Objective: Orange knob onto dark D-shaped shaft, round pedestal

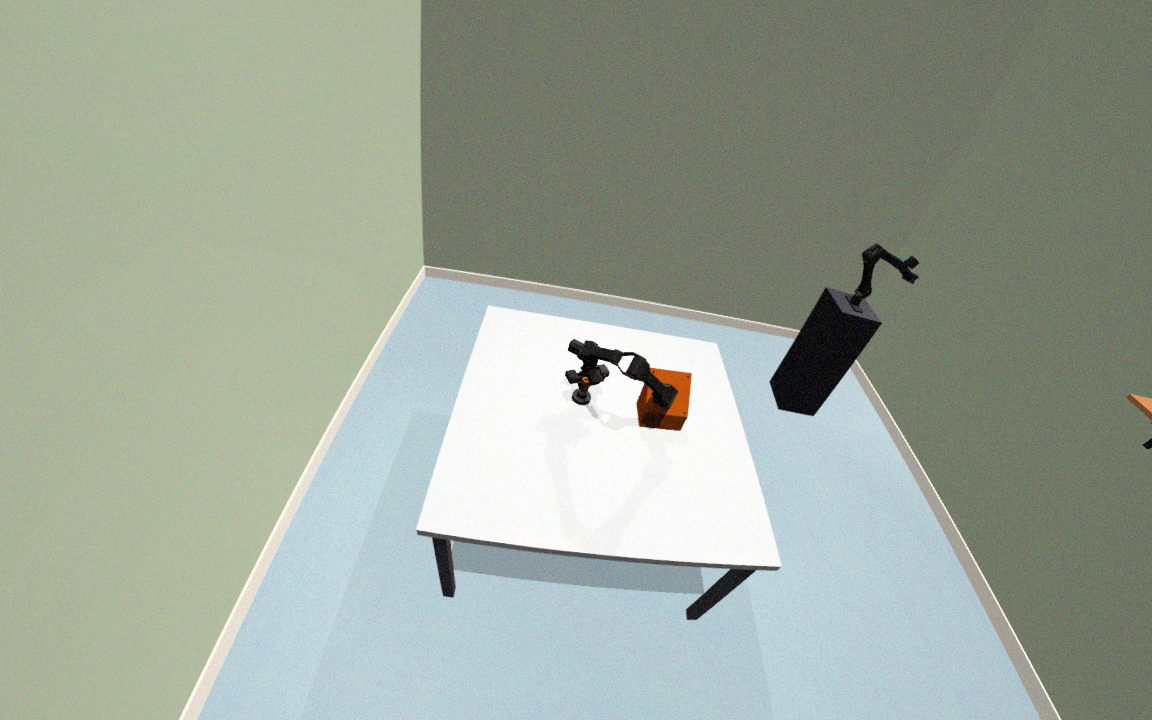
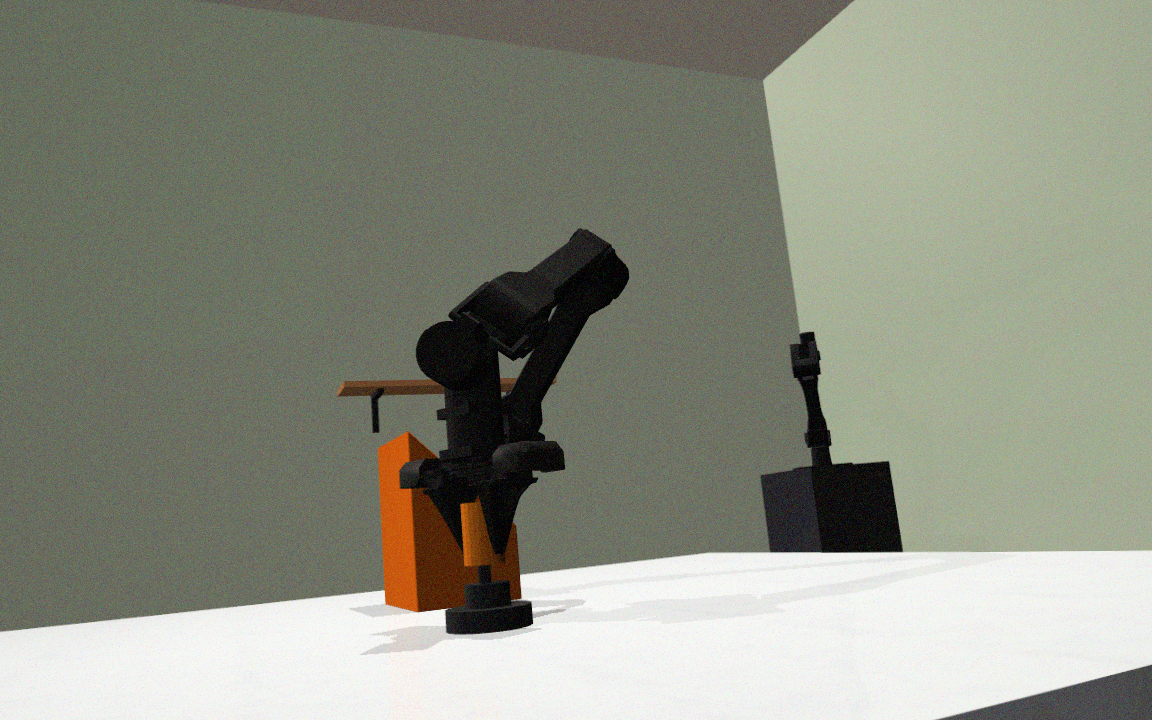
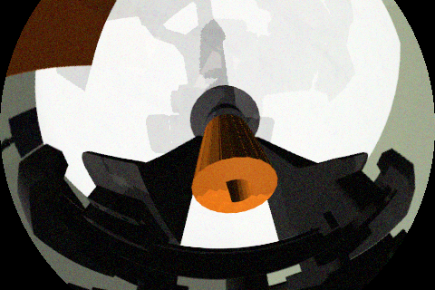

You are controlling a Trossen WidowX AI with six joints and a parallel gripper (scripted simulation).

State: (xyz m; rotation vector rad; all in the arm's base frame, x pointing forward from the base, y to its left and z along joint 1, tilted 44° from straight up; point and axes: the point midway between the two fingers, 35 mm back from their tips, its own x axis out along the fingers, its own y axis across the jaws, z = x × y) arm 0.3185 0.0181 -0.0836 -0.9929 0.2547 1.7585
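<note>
Now: gripper tip 2 cm below the orange knob. Also, from my gripper tip: round dark pedestal 4 cm below.
</note>
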